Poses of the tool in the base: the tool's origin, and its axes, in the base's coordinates. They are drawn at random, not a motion.
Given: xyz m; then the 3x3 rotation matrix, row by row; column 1 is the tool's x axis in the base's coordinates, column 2 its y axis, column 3 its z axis. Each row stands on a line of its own.
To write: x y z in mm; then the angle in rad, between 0 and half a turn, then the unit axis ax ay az. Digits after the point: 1 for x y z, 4 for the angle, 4 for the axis.
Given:
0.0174 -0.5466 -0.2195
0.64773 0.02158 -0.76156
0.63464 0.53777 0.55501
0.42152 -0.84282 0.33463
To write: 17.4 -546.6 -219.5 1.3077 -0.7238 -0.6126 0.3175
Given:
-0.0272 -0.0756 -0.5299
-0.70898 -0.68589 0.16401
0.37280 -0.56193 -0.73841
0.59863 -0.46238 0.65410
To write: -27.2 -75.6 -529.9 2.5122 0.2345 -0.3692 0.8993
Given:
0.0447 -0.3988 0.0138
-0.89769 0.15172 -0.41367
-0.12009 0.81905 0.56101
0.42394 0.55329 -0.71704
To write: 44.7 -398.8 13.8 2.6856 -0.0088 -0.9511 -0.3087
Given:
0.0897 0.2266 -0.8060
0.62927 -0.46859 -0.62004
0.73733 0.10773 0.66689
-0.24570 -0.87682 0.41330
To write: 89.7 226.6 -806.0 1.4956 -0.7740 -0.1877 0.6047
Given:
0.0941 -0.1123 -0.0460
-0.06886 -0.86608 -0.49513
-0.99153 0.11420 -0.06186
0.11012 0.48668 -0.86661
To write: 94.1 -112.3 -46.0 2.7156 0.6638 -0.7324 -0.1518
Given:
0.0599 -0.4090 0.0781
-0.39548 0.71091 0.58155
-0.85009 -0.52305 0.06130
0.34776 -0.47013 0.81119
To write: 59.9 -409.0 78.1 2.1576 -0.3191 0.1404 -0.9373
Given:
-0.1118 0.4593 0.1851
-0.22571 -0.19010 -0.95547
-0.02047 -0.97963 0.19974
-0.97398 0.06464 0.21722
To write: -111.8 459.3 185.1 3.0326 -0.6207 0.0851 0.7794
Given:
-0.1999 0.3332 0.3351
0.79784 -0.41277 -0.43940
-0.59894 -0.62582 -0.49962
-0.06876 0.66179 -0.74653
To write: -199.9 333.2 335.1 2.4771 0.9417 -0.3005 -0.1510
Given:
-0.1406 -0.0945 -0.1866
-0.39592 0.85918 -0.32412
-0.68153 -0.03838 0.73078
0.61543 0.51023 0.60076
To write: -140.6 -94.5 -186.6 2.0007 -0.1213 -0.5168 -0.8475
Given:
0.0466 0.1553 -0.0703
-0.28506 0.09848 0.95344
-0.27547 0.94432 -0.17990
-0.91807 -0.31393 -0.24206
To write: 46.6 155.3 -70.3 1.8665 -0.0701 0.9782 -0.1955
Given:
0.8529 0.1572 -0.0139
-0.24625 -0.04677 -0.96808
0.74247 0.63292 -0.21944
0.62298 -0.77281 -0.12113
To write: 852.9 157.2 -13.9 1.9468 -0.2975 -0.8553 0.4243
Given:
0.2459 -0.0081 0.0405
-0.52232 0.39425 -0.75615
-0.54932 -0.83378 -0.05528
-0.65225 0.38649 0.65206
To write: 245.9 -8.1 40.5 2.5906 0.4219 -0.0992 -0.9012
